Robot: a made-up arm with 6 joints.
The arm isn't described. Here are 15 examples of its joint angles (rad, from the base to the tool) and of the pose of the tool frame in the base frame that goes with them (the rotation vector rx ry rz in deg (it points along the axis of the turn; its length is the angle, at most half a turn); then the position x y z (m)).
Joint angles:
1: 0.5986 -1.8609 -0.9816 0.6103 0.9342 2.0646
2: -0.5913 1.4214 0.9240 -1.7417 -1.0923 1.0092
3: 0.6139 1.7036 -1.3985 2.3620 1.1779 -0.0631
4: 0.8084 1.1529 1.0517 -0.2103 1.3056 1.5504
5: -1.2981 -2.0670 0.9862 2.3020 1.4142 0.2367
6: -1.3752 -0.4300 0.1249 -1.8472 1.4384 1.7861
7: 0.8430 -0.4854 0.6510 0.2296 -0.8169 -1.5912
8: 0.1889 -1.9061 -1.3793 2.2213 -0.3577 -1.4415
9: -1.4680 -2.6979 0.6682 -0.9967 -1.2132 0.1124
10: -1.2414 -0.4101 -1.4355 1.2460 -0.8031 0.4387
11: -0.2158 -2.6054 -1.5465 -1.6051 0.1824 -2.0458
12: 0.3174 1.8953 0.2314 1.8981 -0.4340 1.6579
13: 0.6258 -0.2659 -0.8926 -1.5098 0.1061 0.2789
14: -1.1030 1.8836 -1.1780 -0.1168 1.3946 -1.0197
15: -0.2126 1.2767 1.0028 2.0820 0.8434 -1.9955
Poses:
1: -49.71 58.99 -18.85 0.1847 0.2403 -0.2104
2: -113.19 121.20 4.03 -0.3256 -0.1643 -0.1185
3: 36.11 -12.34 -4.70 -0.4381 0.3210 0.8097
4: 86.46 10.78 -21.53 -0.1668 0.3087 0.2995
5: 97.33 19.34 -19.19 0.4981 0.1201 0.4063
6: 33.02 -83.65 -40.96 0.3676 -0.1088 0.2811
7: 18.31 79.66 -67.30 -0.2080 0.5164 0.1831
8: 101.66 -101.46 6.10 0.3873 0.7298 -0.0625
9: -2.45 -118.94 -21.83 -0.3205 0.4265 0.0460
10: 12.73 -98.57 -24.43 -0.3815 -0.1791 -0.1988
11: -130.97 51.17 27.23 -0.1238 0.4808 0.6954
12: 31.54 -90.63 12.03 -0.5454 0.0339 0.8000
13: 104.79 65.38 29.18 0.2871 0.3829 -0.2977
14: 68.87 34.19 -26.20 -0.4369 0.2022 0.3318
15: -123.01 33.18 71.71 -0.7151 -0.0243 0.4411
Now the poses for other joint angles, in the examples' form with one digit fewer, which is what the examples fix.
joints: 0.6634 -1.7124 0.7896 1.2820 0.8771 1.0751
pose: -71.7 -140.2 49.6 0.277 0.466 -0.277
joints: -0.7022 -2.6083 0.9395 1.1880 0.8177 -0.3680
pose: 83.9 136.1 15.0 0.478 0.332 0.141
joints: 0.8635 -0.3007 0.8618 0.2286 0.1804 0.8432
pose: 10.5 -63.5 -14.5 -0.282 0.499 0.224
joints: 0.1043 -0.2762 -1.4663 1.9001 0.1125 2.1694
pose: 16.2 113.9 50.6 -0.502 0.638 -0.283
